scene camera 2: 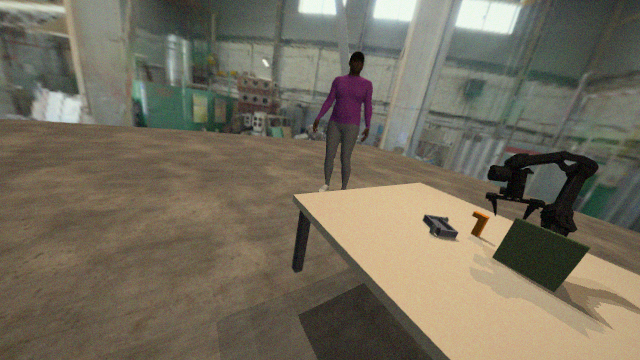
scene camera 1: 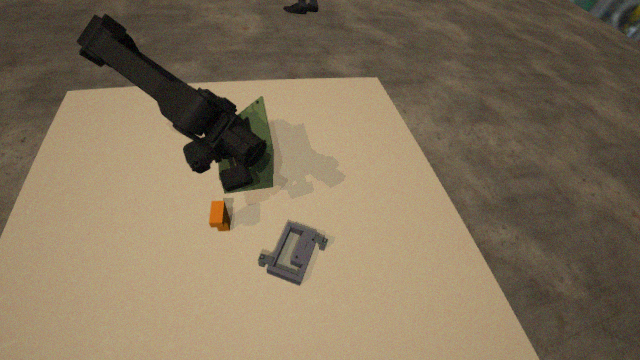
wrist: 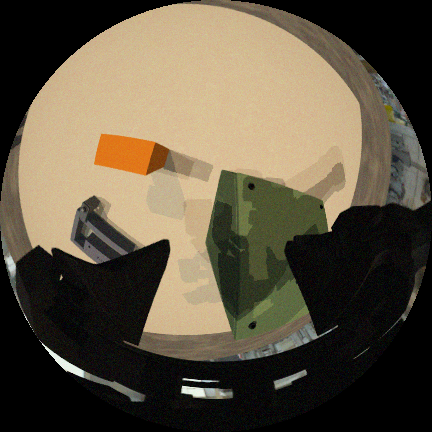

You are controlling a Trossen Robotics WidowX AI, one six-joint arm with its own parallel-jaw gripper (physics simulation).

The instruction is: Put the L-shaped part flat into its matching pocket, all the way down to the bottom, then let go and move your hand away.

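Frame: origin at the arm's base, x down, y left, z ahead, level; millimetres.
Seen in the pictures: gripper, fingertip midpoint: (scene camera 2: 508, 218) (scene camera 1: 234, 165) (wrist: 229, 247); arm's base, origin of the base link: (scene camera 2: 548, 241).
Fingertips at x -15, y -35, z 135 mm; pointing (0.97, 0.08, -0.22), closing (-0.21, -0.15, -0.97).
Pixels of each thing's top centre, then the offset from my fingertips to it. Level surfaces: height alone.
- orange L-shaped part, middle of its top: (wrist: 120, 152) (scene camera 1: 216, 211) (scene camera 2: 481, 214) dx +44, dy -57, dz +97 mm
- grey frame with the pocket, middle of its top: (wrist: 92, 250) (scene camera 1: 294, 248) (scene camera 2: 441, 220) dx +106, dy +111, dz +207 mm
- table, its level: dx +154 mm
The orange L-shaped part (scene camera 1: 218, 214) (scene camera 2: 479, 223) (wrist: 126, 154) stands upright on the table, with its short arm at the top, beside the grey pocket frame. The grey frame with the pocket (scene camera 1: 283, 276) (scene camera 2: 444, 232) (wrist: 114, 244) lies flat on the table and has a small tab on each of two sides; table colour shows inside its opening. In the wrist view the left finger hides part of it. My gripper (scene camera 2: 515, 207) (wrist: 229, 247) is wide open and empty, above the table and near the green panel, apart from the orange part. In scene camera 1 the arm hides the fingertips.
A green panel (scene camera 1: 266, 165) (scene camera 2: 540, 254) (wrist: 270, 210) stands upright and tilted on the table (scene camera 1: 150, 300) (scene camera 2: 400, 235), close to the arm and partly under the gripper. A person (scene camera 2: 352, 100) stands on the floor beyond the table.
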